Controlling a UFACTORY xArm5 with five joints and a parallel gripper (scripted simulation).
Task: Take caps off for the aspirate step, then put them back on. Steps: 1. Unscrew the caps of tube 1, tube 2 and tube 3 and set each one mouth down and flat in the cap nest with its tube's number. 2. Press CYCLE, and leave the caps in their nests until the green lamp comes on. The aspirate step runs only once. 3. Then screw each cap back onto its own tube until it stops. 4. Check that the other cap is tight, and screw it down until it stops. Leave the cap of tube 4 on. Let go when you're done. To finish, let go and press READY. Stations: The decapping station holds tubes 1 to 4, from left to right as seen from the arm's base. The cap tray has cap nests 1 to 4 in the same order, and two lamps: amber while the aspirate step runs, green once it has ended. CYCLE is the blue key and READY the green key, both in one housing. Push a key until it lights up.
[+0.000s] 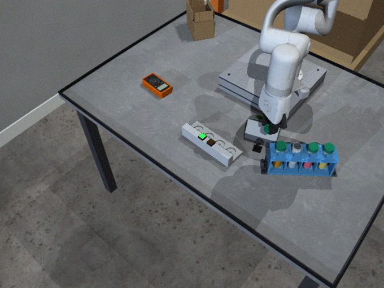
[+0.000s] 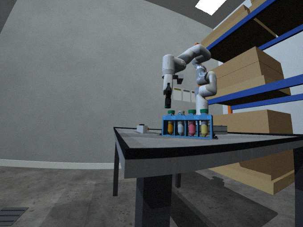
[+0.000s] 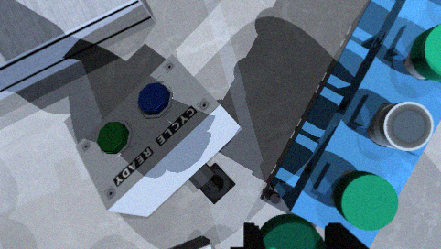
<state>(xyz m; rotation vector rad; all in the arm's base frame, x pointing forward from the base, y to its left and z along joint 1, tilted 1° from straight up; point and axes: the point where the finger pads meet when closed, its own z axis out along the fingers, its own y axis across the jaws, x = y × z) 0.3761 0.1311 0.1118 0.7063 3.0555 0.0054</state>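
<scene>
Right now my hand is 2 cm past the threaded neck, 10 cm to the right of it and 6 cm above it. Also, from my hand: green key (10 cm behind, 9 cm to the right, 11 cm below); then blue key (11 cm behind, 5 cm to the right, 11 cm below); then key housing (9 cm behind, 7 cm to the right, 12 cm below).
</scene>
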